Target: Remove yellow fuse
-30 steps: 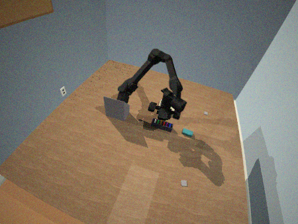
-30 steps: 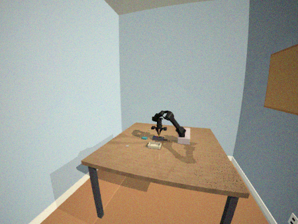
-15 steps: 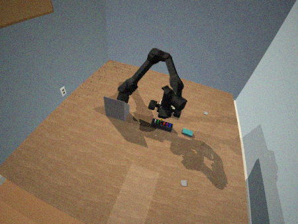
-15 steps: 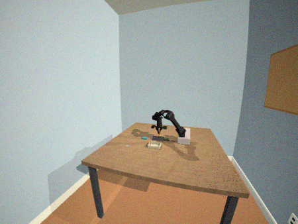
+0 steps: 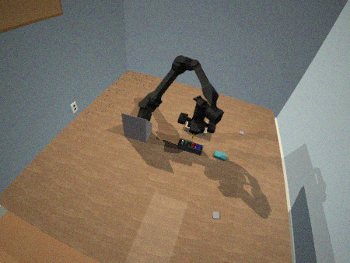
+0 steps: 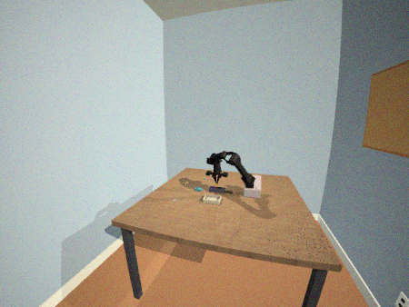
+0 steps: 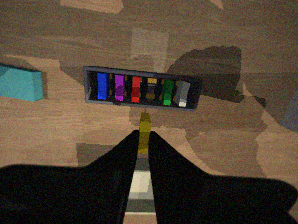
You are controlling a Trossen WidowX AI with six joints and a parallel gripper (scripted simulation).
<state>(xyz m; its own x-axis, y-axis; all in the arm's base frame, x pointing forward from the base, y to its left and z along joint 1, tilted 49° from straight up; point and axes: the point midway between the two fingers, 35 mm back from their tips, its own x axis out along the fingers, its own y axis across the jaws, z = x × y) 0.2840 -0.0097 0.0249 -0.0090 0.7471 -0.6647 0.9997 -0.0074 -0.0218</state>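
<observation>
My gripper tip is 10 mm short of the pale tray, 150 mm to the right of it and 90 mm above it. Also, from my gripper tip: yellow fuse 10 mm below; then teal block 180 mm ahead, 20 mm to the right, 90 mm below.
</observation>
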